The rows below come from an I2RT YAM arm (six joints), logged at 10 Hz.
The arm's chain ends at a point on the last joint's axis. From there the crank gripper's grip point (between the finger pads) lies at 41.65 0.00 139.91 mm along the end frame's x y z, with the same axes.
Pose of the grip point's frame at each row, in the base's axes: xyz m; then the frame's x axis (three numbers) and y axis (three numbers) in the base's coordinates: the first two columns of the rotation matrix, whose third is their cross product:
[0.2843 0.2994 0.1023 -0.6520 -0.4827 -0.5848 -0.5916 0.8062 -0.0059]
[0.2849 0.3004 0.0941 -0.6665 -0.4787 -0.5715 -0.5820 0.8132 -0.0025]
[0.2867 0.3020 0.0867 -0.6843 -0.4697 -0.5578 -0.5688 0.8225 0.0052]
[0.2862 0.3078 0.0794 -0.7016 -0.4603 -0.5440 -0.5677 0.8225 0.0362]
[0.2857 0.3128 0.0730 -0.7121 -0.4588 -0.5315 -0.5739 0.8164 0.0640]
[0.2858 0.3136 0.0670 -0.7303 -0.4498 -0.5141 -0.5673 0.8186 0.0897]
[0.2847 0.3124 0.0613 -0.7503 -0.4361 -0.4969 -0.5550 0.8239 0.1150]
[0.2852 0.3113 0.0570 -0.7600 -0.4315 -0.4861 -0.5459 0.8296 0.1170]
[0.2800 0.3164 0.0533 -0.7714 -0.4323 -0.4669 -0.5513 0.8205 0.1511]
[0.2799 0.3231 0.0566 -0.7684 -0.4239 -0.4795 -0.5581 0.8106 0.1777]
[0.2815 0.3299 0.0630 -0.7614 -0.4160 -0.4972 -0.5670 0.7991 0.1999]
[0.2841 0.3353 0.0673 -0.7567 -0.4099 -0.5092 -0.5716 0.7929 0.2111]
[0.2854 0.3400 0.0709 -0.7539 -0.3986 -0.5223 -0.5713 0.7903 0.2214]
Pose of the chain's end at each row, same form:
[0.2451 0.2716 0.2402 -0.6520 -0.4827 -0.5848 -0.5916 0.8062 -0.0059]
[0.2475 0.2740 0.2327 -0.6665 -0.4787 -0.5715 -0.5820 0.8132 -0.0025]
[0.2514 0.2767 0.2261 -0.6843 -0.4697 -0.5578 -0.5688 0.8225 0.0052]
[0.2552 0.2802 0.2194 -0.7016 -0.4603 -0.5440 -0.5677 0.8225 0.0362]
[0.2588 0.2829 0.2133 -0.7121 -0.4588 -0.5315 -0.5739 0.8164 0.0640]
[0.2630 0.2824 0.2078 -0.7303 -0.4498 -0.5141 -0.5673 0.8186 0.0897]
[0.2657 0.2799 0.2023 -0.7503 -0.4361 -0.4969 -0.5550 0.8239 0.1150]
[0.2675 0.2797 0.1984 -0.7600 -0.4315 -0.4861 -0.5459 0.8296 0.1170]
[0.2677 0.2821 0.1946 -0.7714 -0.4323 -0.4669 -0.5513 0.8205 0.1511]
[0.2681 0.2842 0.1968 -0.7684 -0.4239 -0.4795 -0.5581 0.8106 0.1777]
[0.2693 0.2865 0.2018 -0.7614 -0.4160 -0.4972 -0.5670 0.7991 0.1999]
[0.2712 0.2893 0.2052 -0.7567 -0.4099 -0.5092 -0.5716 0.7929 0.2111]
[0.2714 0.2915 0.2079 -0.7539 -0.3986 -0.5223 -0.5713 0.7903 0.2214]

